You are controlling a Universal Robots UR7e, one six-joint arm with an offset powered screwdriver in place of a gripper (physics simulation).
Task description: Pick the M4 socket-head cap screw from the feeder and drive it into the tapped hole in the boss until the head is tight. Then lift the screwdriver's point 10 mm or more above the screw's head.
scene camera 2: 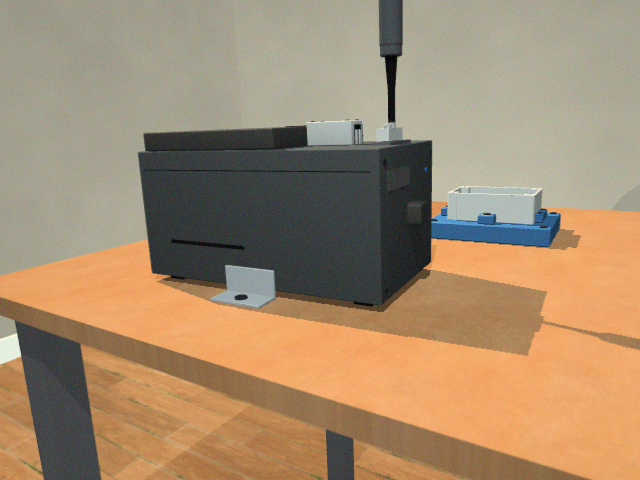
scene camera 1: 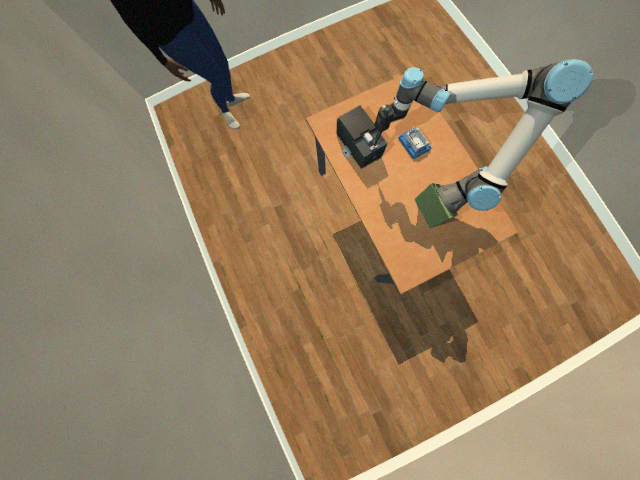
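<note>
The black screw feeder (scene camera 1: 356, 122) (scene camera 2: 263, 217) stands on the table. A small white pick-up block (scene camera 2: 388, 135) sits on its top near the right end. My screwdriver (scene camera 1: 374, 139) (scene camera 2: 391, 120) points straight down, with the tip of its thin black bit at the top of this block. The M4 screw cannot be made out, so whether the bit holds it cannot be told. The open-topped light grey housing (scene camera 1: 417, 141) (scene camera 2: 491, 207) sits in the blue fixture (scene camera 1: 421, 153) (scene camera 2: 491, 235), beyond the feeder in scene camera 2. The boss and its tapped hole cannot be made out.
A light grey unit (scene camera 2: 330, 133) and a raised dark lid (scene camera 2: 217, 140) are on the feeder's top. A metal angle bracket (scene camera 1: 346, 152) (scene camera 2: 250, 281) stands at its side. The green block (scene camera 1: 434, 206) is under the arm's base. A person (scene camera 1: 204, 46) stands beyond the table.
</note>
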